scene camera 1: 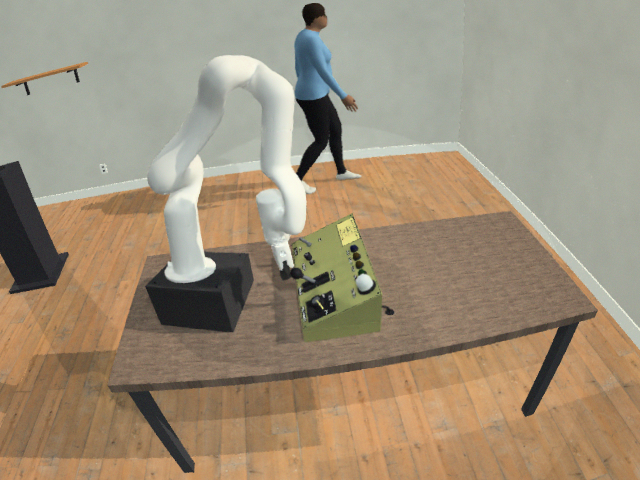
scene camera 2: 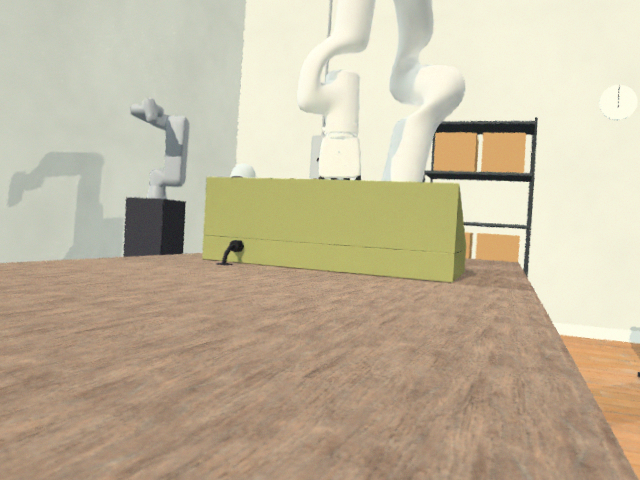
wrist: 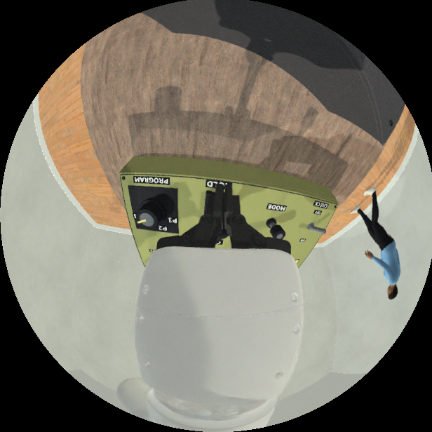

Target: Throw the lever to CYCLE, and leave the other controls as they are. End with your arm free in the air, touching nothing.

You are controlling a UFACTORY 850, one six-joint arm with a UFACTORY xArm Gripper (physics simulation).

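Observation:
The black-balled lever leans to the HOLD side, toward the robot base, over its slot in the green console. My gripper is shut and empty. Its fingertips are low at the HOLD side of the ball, very close to it; whether they touch cannot be told. In the wrist view the fingers cover part of the HOLD label and mostly hide the lever. In scene camera 2 the console hides the fingertips and lever.
The PROGRAM knob is on one side of the slot. The MODE knob and CHECK toggle are on the other. A white dome lamp stands higher on the panel. A person is behind the table.

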